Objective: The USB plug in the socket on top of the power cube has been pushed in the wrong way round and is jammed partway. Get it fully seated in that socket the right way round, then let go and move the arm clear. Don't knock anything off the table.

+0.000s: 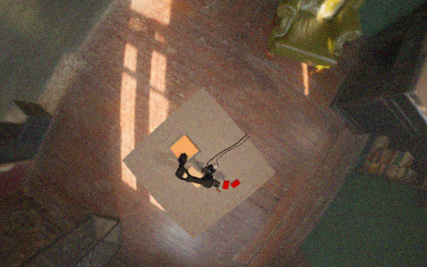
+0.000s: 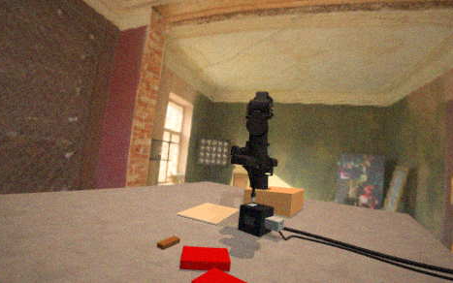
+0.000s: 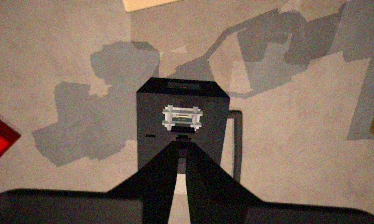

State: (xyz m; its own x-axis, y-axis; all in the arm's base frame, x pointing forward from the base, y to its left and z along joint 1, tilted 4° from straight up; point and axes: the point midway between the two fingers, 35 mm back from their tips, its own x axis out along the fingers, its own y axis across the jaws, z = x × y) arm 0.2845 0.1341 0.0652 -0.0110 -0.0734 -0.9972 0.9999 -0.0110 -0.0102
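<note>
My gripper tip is now 20 mm above the dark USB plug. From my gripper tip the other things lie so: small brown block: 260 mm ahead, 50 mm to the right, 120 mm below; silver-framed socket: 60 mm below; beige flat sheet: 20 mm behind, 190 mm to the right, 120 mm below.
</note>
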